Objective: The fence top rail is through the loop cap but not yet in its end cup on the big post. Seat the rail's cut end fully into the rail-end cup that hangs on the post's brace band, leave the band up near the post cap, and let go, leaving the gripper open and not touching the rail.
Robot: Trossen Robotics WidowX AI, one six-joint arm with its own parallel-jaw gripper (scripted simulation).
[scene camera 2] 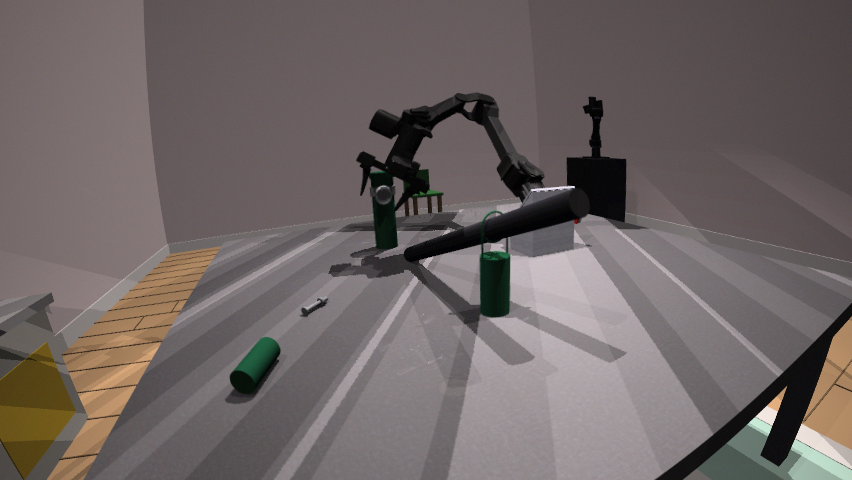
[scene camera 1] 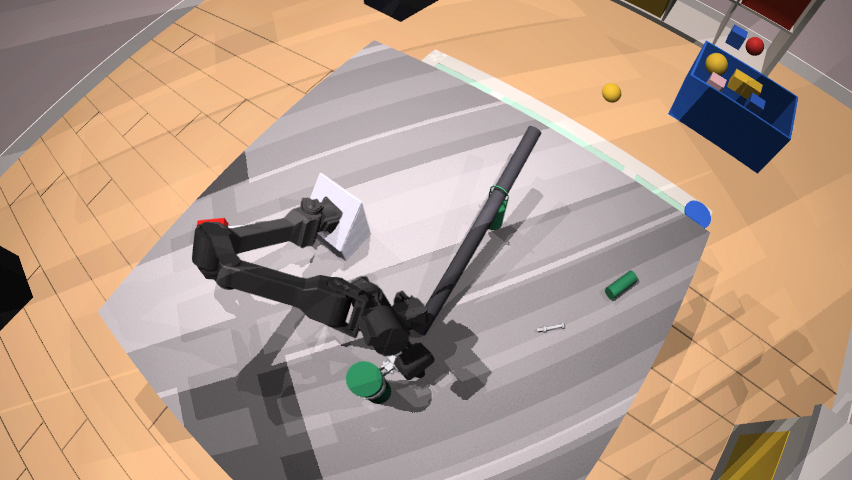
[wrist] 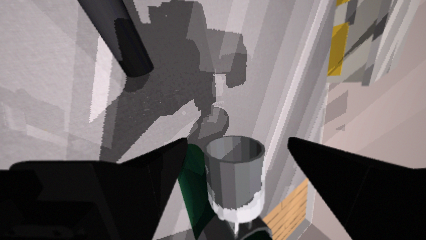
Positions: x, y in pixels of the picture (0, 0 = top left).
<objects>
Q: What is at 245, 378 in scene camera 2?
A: A green cylinder.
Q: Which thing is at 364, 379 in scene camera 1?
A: A big green post.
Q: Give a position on a dark rail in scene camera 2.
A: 573, 204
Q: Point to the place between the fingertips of the gripper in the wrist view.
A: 236, 142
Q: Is the gripper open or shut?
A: Open.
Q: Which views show the gripper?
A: Scene camera 2, scene camera 1 and the wrist view: all of them.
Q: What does the gripper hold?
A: Nothing.
</objects>
